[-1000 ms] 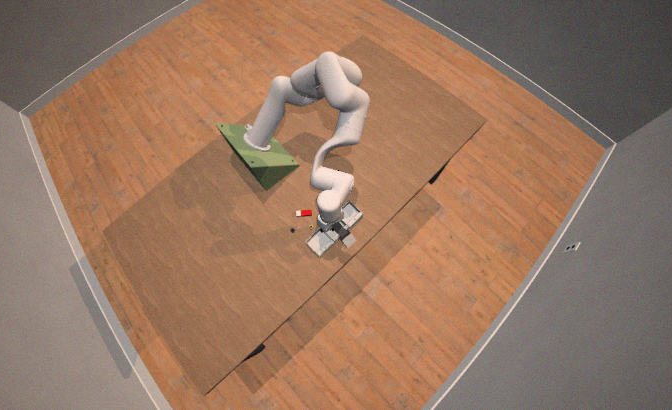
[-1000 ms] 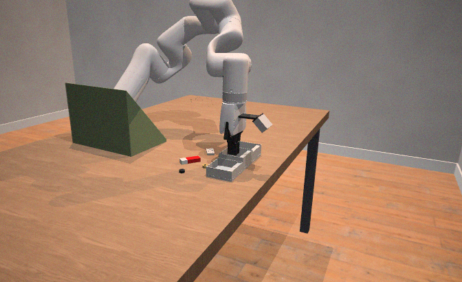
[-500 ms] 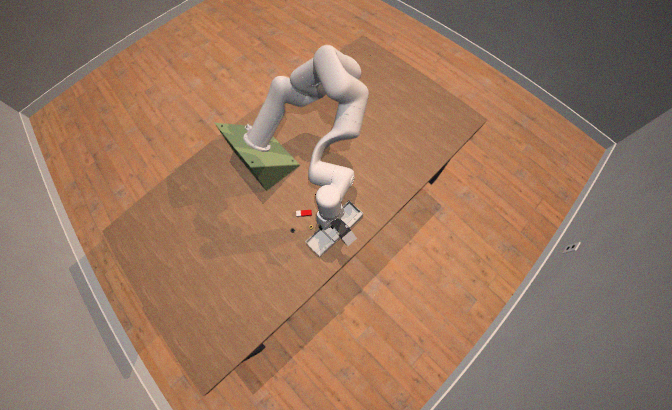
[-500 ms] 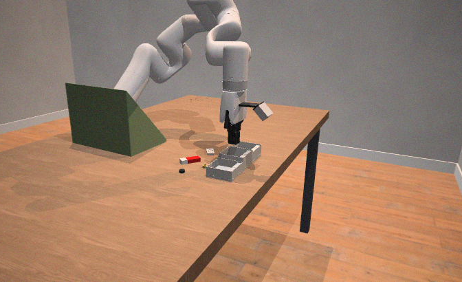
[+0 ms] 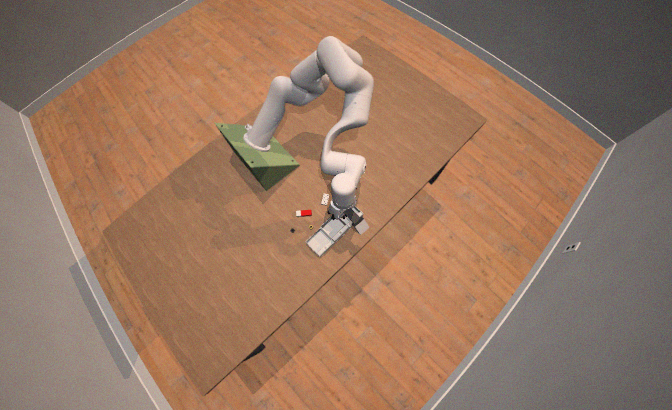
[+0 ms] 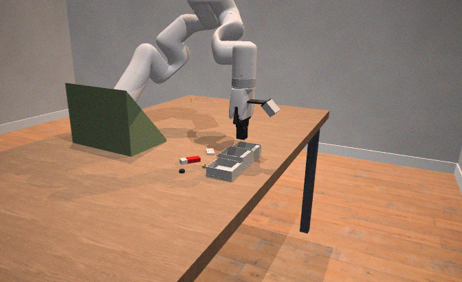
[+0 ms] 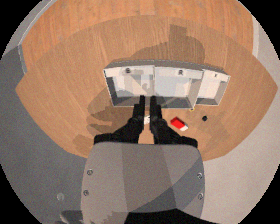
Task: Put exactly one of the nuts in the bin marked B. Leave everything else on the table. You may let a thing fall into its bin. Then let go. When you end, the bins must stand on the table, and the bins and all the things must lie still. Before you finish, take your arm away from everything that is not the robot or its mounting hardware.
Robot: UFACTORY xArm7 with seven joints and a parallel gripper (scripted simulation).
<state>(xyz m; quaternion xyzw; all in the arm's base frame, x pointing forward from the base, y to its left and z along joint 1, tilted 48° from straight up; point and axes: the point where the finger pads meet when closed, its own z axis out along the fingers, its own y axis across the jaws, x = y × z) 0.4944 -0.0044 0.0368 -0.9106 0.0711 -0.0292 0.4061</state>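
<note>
My gripper is now 12 cm past the white die, 2 cm to the right of it and 9 cm above it. Also, from my hand: yellow nut 8 cm behind, 11 cm to the right, 9 cm below.
</note>
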